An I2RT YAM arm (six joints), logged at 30 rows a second.
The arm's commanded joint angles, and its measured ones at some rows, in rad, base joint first. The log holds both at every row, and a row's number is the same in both.
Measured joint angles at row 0:
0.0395, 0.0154, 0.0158, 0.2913, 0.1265, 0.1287
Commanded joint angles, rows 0 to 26:
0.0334, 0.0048, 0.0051, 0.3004, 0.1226, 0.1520
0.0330, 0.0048, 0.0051, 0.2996, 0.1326, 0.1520
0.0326, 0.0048, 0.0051, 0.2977, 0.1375, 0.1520
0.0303, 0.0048, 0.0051, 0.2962, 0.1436, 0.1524
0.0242, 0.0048, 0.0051, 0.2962, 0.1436, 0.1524
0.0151, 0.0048, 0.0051, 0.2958, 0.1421, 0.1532
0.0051, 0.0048, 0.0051, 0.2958, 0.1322, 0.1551
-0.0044, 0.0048, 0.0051, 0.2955, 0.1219, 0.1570
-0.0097, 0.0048, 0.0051, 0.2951, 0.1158, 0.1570
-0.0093, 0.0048, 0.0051, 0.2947, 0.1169, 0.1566
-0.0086, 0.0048, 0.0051, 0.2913, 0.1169, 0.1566
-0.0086, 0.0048, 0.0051, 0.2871, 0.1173, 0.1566
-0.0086, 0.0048, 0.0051, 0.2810, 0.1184, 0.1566
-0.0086, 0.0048, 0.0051, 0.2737, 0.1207, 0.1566
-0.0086, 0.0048, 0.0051, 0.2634, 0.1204, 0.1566
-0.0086, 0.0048, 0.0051, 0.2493, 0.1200, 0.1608
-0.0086, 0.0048, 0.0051, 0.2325, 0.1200, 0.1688
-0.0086, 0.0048, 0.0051, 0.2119, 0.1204, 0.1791
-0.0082, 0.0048, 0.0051, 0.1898, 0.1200, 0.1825
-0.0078, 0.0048, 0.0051, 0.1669, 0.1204, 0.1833
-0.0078, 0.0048, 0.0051, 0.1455, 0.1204, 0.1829
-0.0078, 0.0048, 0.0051, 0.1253, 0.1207, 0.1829
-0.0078, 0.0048, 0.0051, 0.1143, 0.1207, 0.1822
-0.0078, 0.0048, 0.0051, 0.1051, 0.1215, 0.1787
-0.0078, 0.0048, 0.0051, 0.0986, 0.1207, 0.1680
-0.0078, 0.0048, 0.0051, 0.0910, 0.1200, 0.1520
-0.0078, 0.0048, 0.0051, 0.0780, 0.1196, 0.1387
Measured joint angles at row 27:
-0.0025, 0.0128, 0.0071, 0.0925, 0.1261, 0.1638
